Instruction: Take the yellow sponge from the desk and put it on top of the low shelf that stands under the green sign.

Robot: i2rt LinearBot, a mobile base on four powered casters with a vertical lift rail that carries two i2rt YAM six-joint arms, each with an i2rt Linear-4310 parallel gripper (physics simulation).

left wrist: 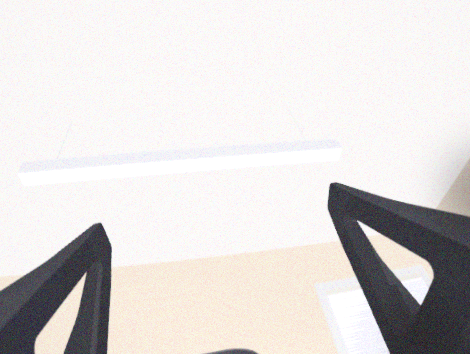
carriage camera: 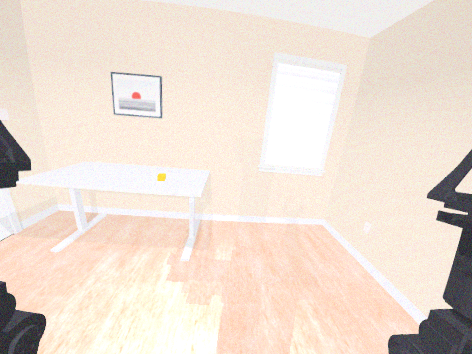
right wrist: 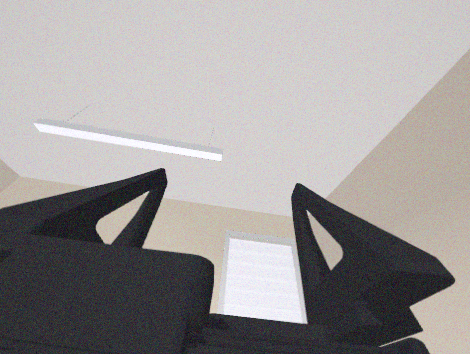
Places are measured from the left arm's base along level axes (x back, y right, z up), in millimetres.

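Where they show: left gripper, fingertip midpoint: (left wrist: 219,214); right gripper, fingertip midpoint: (right wrist: 229,182).
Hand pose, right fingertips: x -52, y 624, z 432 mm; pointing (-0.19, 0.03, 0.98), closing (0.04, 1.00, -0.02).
Each offset is from my right fingertips to the top centre of the thing. "spot": to the spot under its first point. Level surfaces: height alone.
The small yellow sponge {dz -509, dx -1341, dy -983 mm} (carriage camera: 161,177) lies on the white desk {dz -554 mm} (carriage camera: 115,182), near its right end, at the left of the carriage view and some way off across the floor. The low shelf and the green sign do not show in these views. My left gripper (left wrist: 219,214) is open and empty, pointing up toward the ceiling; part of it shows at the left edge of the carriage view. My right gripper (right wrist: 229,182) is open and empty, also pointing up; part of it shows at the right edge of the carriage view. Both are far from the sponge.
The desk stands on white legs {spot: dz -1015, dx -1399, dy -692 mm} (carriage camera: 192,220) with long feet. Behind it a framed picture (carriage camera: 136,106) hangs on the wall, with a window (carriage camera: 300,117) (right wrist: 262,280) farther right. A wall runs along the right side. A ceiling lamp {spot: dz +803, dx -645, dy -681 mm} (left wrist: 185,162) (right wrist: 130,142) hangs overhead.
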